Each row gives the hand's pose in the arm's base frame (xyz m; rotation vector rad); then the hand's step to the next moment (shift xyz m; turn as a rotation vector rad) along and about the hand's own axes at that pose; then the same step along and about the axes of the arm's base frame.
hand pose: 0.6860 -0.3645 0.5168 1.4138 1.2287 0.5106
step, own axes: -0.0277 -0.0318 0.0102 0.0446 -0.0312 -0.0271
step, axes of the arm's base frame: -0.0135 -0.0346 -0.0224 -0.0189 0.0455 -0.0357
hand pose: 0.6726 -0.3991 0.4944 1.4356 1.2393 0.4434
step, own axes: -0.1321 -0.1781 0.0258 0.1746 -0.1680 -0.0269
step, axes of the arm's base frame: -0.1050 -0.1584 -0.1172 -0.0288 0.1309 -0.2037
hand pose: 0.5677 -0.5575 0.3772 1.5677 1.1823 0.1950
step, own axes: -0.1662 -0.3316 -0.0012 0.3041 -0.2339 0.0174
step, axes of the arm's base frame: -0.2712 -0.1602 -0.1958 0.0258 0.1926 -0.3313
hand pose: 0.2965 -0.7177 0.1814 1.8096 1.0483 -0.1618
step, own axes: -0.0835 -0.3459 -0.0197 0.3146 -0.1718 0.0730
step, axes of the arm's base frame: -0.3051 0.0114 -0.1838 0.0952 0.1461 -0.3216
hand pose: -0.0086 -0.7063 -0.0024 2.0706 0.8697 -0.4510
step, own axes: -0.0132 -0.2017 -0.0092 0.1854 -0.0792 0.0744
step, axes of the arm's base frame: -0.1538 0.0866 -0.0989 0.0716 0.0516 -0.1959
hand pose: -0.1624 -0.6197 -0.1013 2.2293 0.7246 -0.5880
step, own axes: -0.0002 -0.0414 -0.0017 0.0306 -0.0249 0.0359
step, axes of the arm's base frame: -0.0265 0.0257 -0.0188 -0.0004 -0.0019 -0.0533
